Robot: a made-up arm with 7 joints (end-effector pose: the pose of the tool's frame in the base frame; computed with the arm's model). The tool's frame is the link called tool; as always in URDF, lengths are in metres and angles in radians.
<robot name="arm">
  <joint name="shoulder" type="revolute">
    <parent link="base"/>
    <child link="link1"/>
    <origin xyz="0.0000 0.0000 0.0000" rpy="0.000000 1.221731 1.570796"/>
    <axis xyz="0 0 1"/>
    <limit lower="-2.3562" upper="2.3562" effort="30" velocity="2.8"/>
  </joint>
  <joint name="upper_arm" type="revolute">
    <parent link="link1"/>
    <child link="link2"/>
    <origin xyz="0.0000 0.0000 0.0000" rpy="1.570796 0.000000 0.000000"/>
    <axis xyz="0 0 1"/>
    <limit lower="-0.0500" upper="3.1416" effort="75" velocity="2.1"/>
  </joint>
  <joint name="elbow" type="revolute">
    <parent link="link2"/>
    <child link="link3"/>
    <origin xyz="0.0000 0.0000 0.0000" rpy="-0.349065 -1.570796 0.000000"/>
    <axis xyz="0 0 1"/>
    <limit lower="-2.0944" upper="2.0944" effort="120" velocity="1.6"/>
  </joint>
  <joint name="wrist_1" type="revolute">
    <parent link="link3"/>
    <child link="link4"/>
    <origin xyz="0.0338 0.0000 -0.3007" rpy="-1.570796 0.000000 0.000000"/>
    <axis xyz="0 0 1"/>
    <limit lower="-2.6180" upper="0.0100" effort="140" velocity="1.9"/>
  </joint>
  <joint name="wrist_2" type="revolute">
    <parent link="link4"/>
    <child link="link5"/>
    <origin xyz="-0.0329 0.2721 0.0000" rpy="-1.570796 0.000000 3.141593"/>
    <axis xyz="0 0 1"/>
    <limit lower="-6.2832" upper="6.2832" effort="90" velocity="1.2"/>
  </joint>
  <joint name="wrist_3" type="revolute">
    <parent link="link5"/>
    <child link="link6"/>
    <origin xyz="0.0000 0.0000 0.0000" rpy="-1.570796 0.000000 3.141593"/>
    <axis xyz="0 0 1"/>
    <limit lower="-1.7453" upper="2.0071" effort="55" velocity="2.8"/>
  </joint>
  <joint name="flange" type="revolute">
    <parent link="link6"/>
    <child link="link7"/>
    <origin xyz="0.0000 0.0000 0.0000" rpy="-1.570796 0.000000 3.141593"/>
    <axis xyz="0 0 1"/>
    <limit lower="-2.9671" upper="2.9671" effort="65" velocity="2.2"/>
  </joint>
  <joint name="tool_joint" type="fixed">
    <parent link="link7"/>
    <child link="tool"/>
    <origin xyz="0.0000 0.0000 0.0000" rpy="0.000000 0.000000 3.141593"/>
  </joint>
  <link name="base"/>
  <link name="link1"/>
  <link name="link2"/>
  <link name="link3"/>
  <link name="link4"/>
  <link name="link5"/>
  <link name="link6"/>
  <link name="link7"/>
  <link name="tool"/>
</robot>
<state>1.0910 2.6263 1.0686 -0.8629 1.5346 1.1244 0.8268</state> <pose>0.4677 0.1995 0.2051 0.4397 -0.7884 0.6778</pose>
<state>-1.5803 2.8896 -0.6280 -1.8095 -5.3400 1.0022 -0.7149</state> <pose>-0.1220 0.1976 0.3342 1.9634 -0.5121 -0.0085</pose>
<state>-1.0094 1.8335 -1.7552 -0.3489 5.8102 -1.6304 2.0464</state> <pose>0.1116 0.5549 0.1052 -0.1168 -0.2578 0.1340</pose>
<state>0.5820 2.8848 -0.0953 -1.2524 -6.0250 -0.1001 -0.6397</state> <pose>0.4145 0.2031 0.2010 1.7035 0.5151 -2.5032</pose>
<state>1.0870 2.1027 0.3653 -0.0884 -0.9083 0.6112 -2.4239</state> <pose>0.1112 0.5185 0.2228 0.9218 -2.4985 0.6074</pose>
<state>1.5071 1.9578 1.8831 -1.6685 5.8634 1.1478 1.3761</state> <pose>0.2977 0.2388 0.2080 1.4163 -2.0192 0.3476</pose>
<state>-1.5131 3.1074 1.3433 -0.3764 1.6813 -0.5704 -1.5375</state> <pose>-0.5601 0.0922 0.0928 -0.6780 1.0422 -1.2125</pose>
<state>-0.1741 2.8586 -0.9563 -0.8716 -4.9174 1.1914 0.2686</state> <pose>0.0739 0.3072 0.4472 1.7752 -0.1232 1.1181</pose>
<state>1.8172 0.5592 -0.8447 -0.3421 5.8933 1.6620 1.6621</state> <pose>-0.5683 0.0198 0.0908 1.7523 1.6164 -0.8418</pose>
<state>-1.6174 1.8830 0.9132 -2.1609 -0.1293 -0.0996 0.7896</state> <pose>-0.2212 0.1188 0.2134 -0.9265 1.5542 0.4405</pose>
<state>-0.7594 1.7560 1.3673 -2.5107 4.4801 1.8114 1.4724</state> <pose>-0.1033 0.0668 0.2091 0.0540 0.7877 -0.7240</pose>
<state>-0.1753 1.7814 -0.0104 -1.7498 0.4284 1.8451 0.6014</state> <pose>0.3101 0.2604 0.1074 1.3116 -0.4338 0.5743</pose>
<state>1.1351 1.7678 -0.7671 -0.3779 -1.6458 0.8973 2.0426</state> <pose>-0.1107 0.5610 0.0618 1.3594 0.4360 -1.6132</pose>
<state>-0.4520 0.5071 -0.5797 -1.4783 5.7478 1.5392 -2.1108</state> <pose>0.3931 -0.0211 -0.2543 1.2031 1.0642 -2.2882</pose>
